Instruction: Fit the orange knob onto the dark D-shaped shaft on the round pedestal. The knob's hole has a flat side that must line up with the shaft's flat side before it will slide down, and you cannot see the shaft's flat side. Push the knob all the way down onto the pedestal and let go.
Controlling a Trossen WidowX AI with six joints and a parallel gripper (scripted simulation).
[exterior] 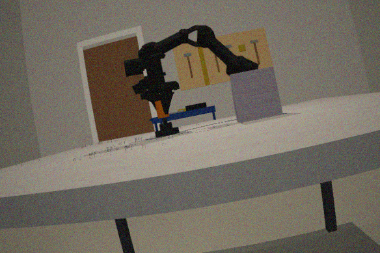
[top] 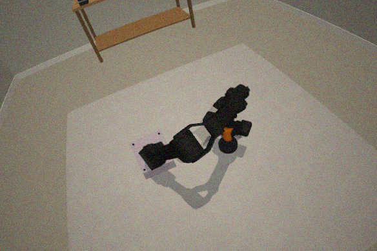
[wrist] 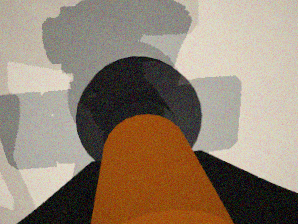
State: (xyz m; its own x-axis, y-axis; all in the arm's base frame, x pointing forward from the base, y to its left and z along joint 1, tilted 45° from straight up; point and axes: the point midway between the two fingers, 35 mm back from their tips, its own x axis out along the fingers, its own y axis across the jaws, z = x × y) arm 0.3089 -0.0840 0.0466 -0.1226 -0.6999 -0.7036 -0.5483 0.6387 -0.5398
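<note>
The orange knob is 20 mm above my gripper tip. From my gripper tip the other things lie so: round pedestal: 40 mm below.
</note>
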